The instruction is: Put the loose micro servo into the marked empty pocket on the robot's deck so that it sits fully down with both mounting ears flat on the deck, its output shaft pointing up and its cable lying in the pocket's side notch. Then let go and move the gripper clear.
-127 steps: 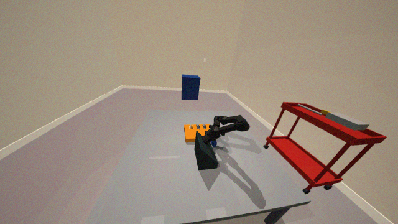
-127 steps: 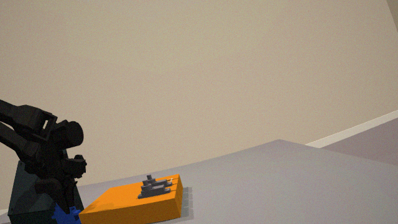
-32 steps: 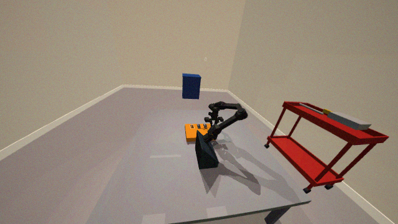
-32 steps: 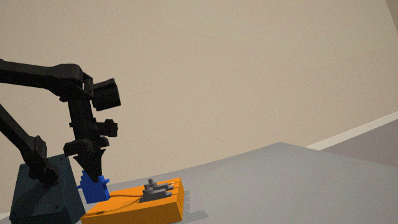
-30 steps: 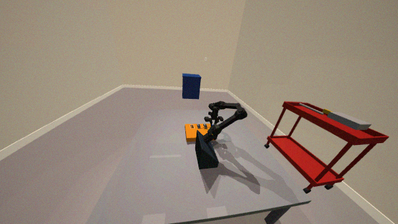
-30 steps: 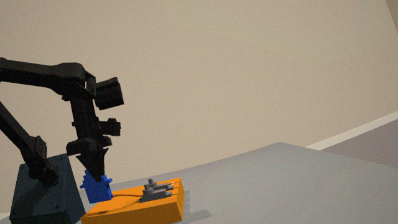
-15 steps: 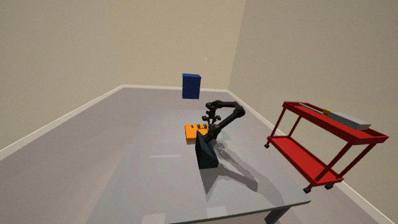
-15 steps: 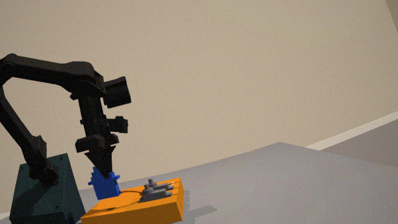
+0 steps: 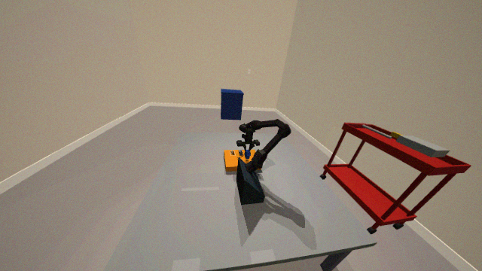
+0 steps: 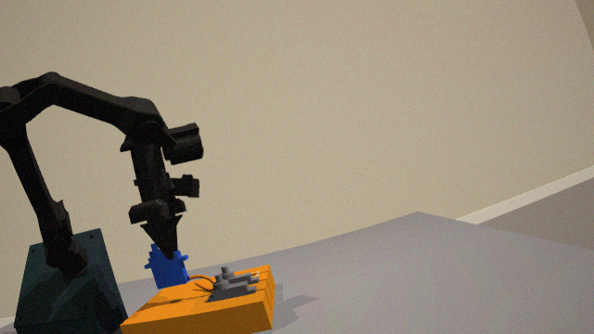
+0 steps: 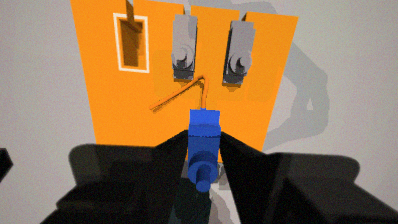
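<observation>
My gripper tip is 1 cm past the orange robot deck, 3 cm to the right of it and 10 cm above it.
</observation>
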